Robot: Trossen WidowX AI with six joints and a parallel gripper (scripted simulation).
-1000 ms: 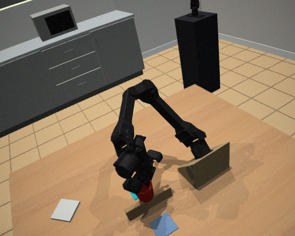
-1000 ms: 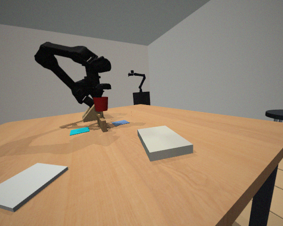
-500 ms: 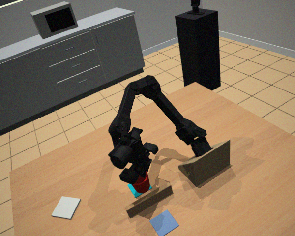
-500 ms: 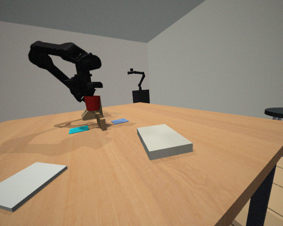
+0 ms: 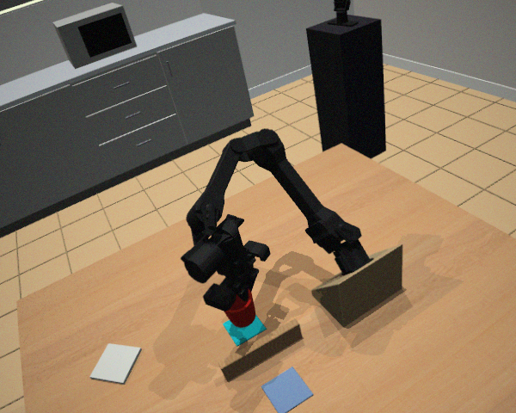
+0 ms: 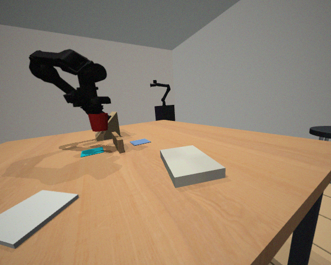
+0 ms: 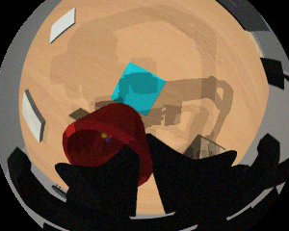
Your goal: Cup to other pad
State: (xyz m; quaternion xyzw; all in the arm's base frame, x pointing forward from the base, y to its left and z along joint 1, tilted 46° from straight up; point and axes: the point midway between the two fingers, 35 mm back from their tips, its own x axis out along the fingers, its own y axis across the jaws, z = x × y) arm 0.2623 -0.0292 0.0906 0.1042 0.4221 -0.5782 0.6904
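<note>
My gripper tip is 20 mm short of the cyan pad, 30 mm to the left of it and 130 mm above it. The rest, counted from my gripper tip: wooden bar: 30 mm ahead, 70 mm to the left, 100 mm below; red cup: 30 mm ahead, 10 mm to the left; flat white plate: 340 mm ahead, 140 mm to the right, 120 mm below.
</note>
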